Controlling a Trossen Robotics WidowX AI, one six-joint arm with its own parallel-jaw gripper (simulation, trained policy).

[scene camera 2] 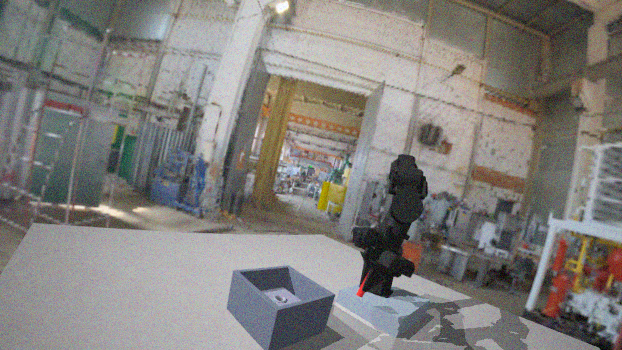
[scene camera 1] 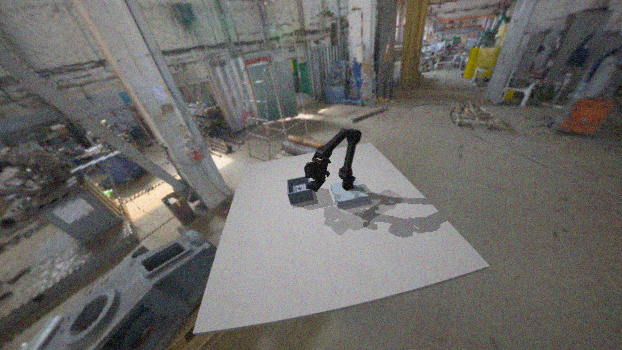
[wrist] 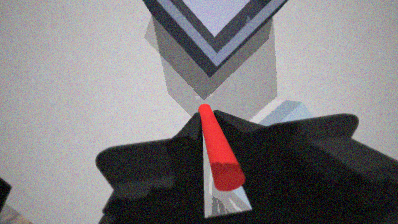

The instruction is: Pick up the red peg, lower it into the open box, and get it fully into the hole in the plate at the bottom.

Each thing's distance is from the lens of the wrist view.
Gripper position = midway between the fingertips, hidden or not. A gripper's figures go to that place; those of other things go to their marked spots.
my gripper (wrist: 206, 115): 11 cm
red peg (wrist: 227, 174): 5 cm
